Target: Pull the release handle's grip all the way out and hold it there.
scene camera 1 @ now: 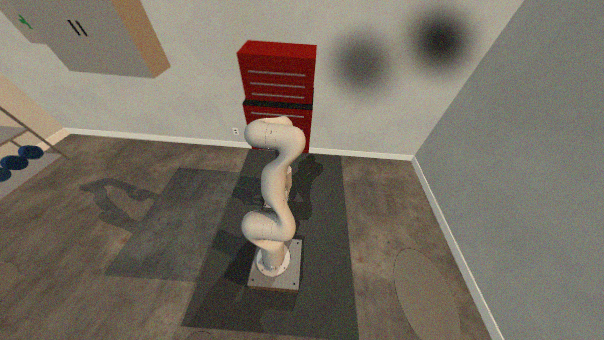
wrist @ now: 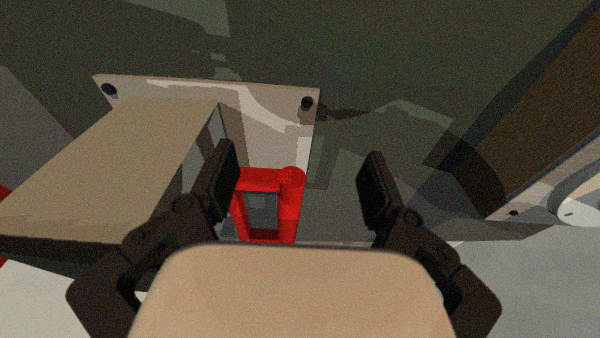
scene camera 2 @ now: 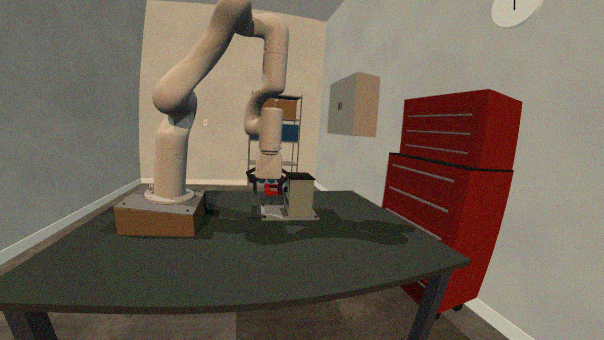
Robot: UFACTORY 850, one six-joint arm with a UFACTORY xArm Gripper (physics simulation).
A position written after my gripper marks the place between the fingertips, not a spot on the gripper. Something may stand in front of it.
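There is a base plate (wrist: pixel 271 126) that I can see. The wrist view also shows my own gripper (wrist: pixel 300 160), and I find the gripper in scene camera 2 as well (scene camera 2: pixel 267 193).
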